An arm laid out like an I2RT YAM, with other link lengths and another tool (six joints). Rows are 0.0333 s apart.
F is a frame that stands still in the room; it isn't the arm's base.
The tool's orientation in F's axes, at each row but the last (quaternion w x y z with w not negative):
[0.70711, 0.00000, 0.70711, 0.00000]
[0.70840, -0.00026, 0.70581, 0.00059]
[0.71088, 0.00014, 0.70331, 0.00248]
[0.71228, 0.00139, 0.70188, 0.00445]
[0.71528, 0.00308, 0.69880, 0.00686]
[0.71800, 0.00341, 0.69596, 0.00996]
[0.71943, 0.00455, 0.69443, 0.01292]
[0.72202, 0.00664, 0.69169, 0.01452]
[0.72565, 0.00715, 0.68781, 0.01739]
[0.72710, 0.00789, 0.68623, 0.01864]
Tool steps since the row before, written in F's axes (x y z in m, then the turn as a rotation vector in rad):
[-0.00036, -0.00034, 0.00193, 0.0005, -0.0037, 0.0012]
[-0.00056, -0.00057, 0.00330, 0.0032, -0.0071, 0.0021]
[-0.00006, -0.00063, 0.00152, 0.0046, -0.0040, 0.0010]
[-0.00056, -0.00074, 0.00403, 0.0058, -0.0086, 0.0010]
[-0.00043, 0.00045, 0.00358, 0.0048, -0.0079, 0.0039]
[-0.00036, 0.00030, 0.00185, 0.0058, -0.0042, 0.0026]
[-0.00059, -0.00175, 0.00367, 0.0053, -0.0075, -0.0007]
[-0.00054, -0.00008, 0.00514, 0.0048, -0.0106, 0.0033]
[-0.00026, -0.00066, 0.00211, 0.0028, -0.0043, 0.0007]
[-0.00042, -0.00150, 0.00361, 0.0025, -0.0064, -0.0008]
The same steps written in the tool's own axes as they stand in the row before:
[-0.00193, -0.00034, -0.00036, -0.0012, -0.0037, 0.0005]
[-0.00330, -0.00057, -0.00055, -0.0021, -0.0071, 0.0032]
[-0.00152, -0.00062, -0.00005, -0.0010, -0.0040, 0.0046]
[-0.00404, -0.00070, -0.00050, -0.0010, -0.0086, 0.0058]
[-0.00358, 0.00050, -0.00034, -0.0039, -0.0079, 0.0048]
[-0.00185, 0.00034, -0.00030, -0.0025, -0.0042, 0.0058]
[-0.00373, -0.00165, -0.00048, 0.0007, -0.0076, 0.0052]
[-0.00516, 0.00008, -0.00032, -0.0034, -0.0106, 0.0048]
[-0.00214, -0.00058, -0.00016, -0.0007, -0.0043, 0.0028]
[-0.00368, -0.00136, -0.00023, 0.0007, -0.0065, 0.0024]

